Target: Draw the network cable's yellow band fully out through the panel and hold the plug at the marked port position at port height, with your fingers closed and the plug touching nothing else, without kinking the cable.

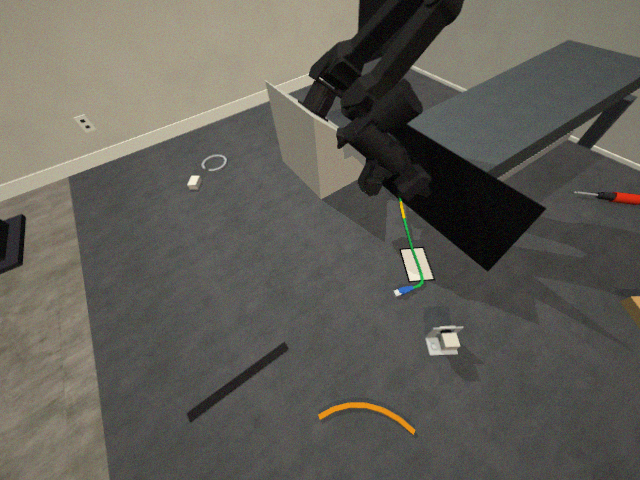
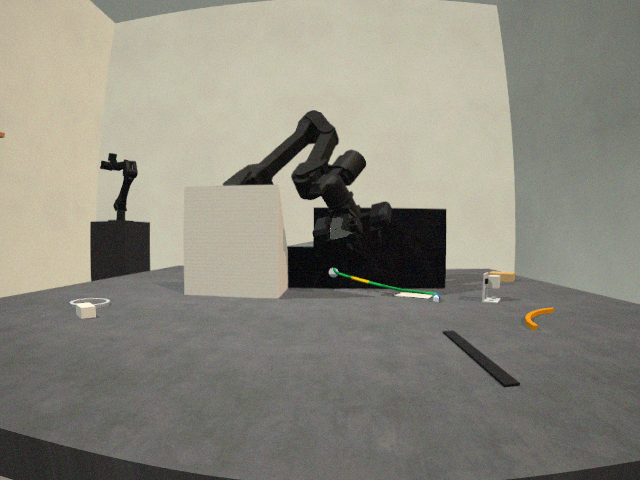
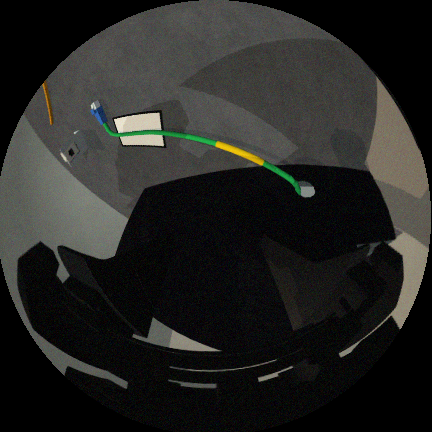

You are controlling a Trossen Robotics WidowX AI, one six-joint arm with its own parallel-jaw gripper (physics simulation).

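Places are measured from the arm's base along level axes (x ahead, y left, z up), in metres.
Pixels of known places: gripper, between the fingertips: [image 2: 366, 247] [image 3: 218, 238]; arm's base, origin of its link: [image 1: 312, 111] [image 2: 233, 216].
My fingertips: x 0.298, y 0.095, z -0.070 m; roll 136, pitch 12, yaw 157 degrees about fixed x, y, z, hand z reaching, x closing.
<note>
Ahead of a thing's pixels: the offset from my fingertips to its top centre. "*": to the spot under its first point.
The blue plug {dx +0.144, dy -0.153, dz -0.089 m} [image 1: 404, 290] [image 2: 436, 298] [image 3: 98, 113] with its clear tip lies on the floor beside the white black-edged card {dx +0.109, dy -0.084, dz -0.103 m} [image 1: 417, 254] [image 2: 408, 295] [image 3: 142, 120]. The green cable {* dx +0.049, dy -0.055, dz -0.086 m} [image 1: 409, 235] [image 2: 392, 288] [image 3: 187, 136] crosses the card and bends sharply just behind the plug. Its yellow band {* dx -0.016, dy -0.022, dz -0.073 m} [image 1: 402, 208] [image 2: 360, 279] [image 3: 240, 153] is outside the black panel {dx +0.038, dy +0.020, dz +0.096 m} [image 1: 480, 217] [image 2: 418, 248], between the panel's pale hole [image 2: 333, 272] [image 3: 307, 190] and the card. My gripper [image 1: 393, 181] [image 2: 359, 226] [image 3: 218, 238] is open and empty above the cable near the panel, away from the plug.
A small white bracket {dx +0.260, dy -0.166, dz -0.048 m} [image 1: 432, 349] [image 2: 485, 287] [image 3: 70, 151] with a dark square opening stands past the plug. A pale box [image 1: 299, 139] [image 2: 232, 242] stands beside the panel. An orange strip {dx +0.283, dy -0.357, dz -0.097 m} [image 1: 361, 405] [image 2: 532, 317] and a black bar {dx +0.115, dy -0.507, dz -0.101 m} [image 1: 237, 382] [image 2: 480, 359] lie on the floor.
</note>
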